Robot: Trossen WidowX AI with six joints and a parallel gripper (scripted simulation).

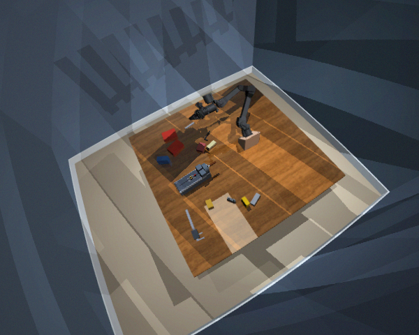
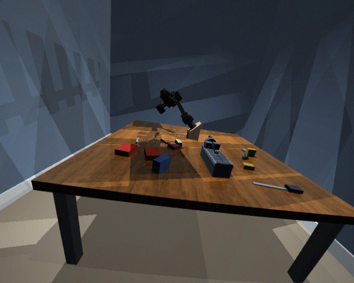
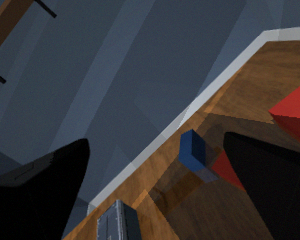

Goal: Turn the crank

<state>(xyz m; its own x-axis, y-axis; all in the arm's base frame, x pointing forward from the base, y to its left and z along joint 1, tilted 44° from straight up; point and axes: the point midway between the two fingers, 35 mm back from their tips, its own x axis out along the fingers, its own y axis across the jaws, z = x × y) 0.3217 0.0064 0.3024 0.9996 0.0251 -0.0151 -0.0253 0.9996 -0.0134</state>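
My gripper tip is 12 cm short of the red pointer, 33 cm to the right of it and 20 cm above it. From my gripper tip the other things lie so: blue block (31 cm ahead, 6 cm to the left, 26 cm below); then pink block (2 cm behind, 8 cm to the left, 27 cm below); then brown crank handle (3 cm behind, 32 cm to the left, 17 cm below).
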